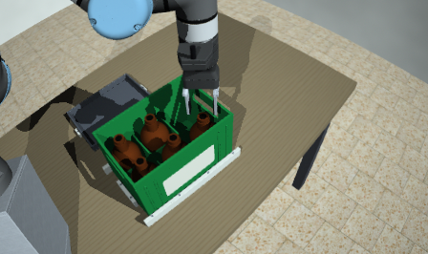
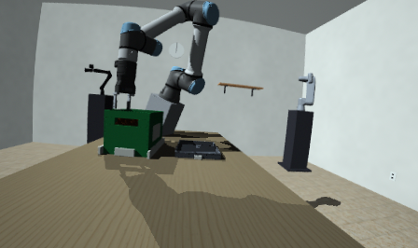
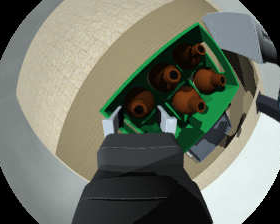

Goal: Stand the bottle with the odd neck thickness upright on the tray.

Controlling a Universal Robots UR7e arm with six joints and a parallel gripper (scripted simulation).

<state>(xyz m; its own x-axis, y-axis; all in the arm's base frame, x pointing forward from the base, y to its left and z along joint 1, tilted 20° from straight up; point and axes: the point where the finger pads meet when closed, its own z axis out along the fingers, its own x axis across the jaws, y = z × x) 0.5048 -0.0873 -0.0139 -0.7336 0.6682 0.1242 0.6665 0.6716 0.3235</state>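
Now: hand 11 cm above the crate, 9 cm past it and 4 cm to the right of it. From my hand the other things lie so: dark grey tray 32 cm to the left, 19 cm below, 13 cm behind.
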